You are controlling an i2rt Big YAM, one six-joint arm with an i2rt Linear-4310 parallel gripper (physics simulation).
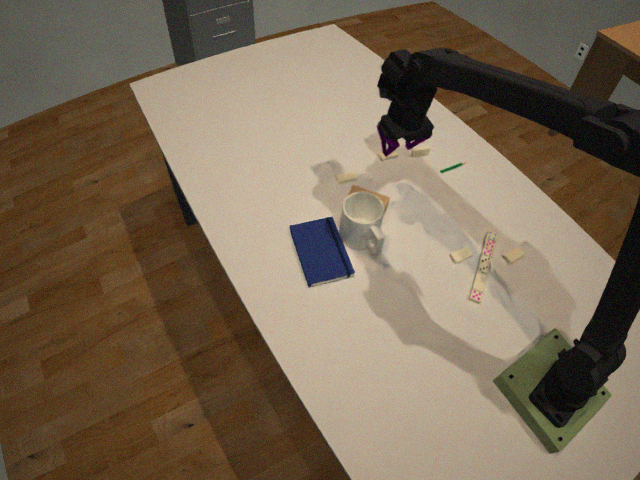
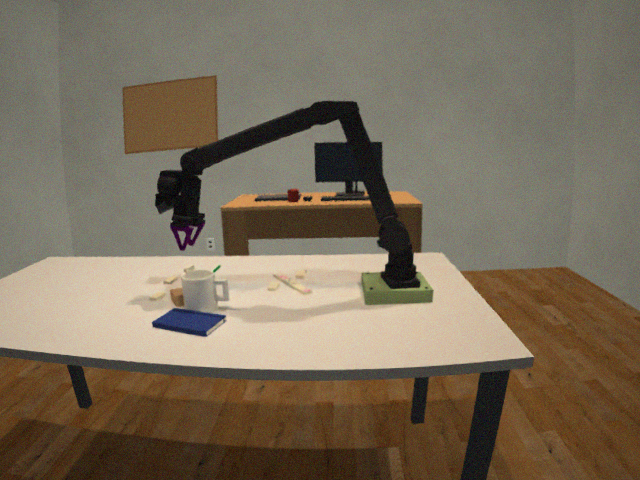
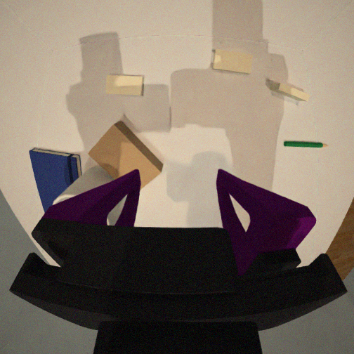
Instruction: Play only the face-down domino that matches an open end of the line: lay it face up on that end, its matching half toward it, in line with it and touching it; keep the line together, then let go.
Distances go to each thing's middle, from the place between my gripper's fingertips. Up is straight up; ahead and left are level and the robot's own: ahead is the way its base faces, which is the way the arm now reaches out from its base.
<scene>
Right now my hand is 1 cm past the brown block (image 3: 119, 150), 9 cm to the right of it and 12 cm above it. From my hand the other things lie so: blue notebook (image 1: 323, 257) 4 cm behind, 25 cm to the left, 13 cm below; then white mug (image 2: 199, 286) 7 cm behind, 16 cm to the left, 8 cm below.
</scene>
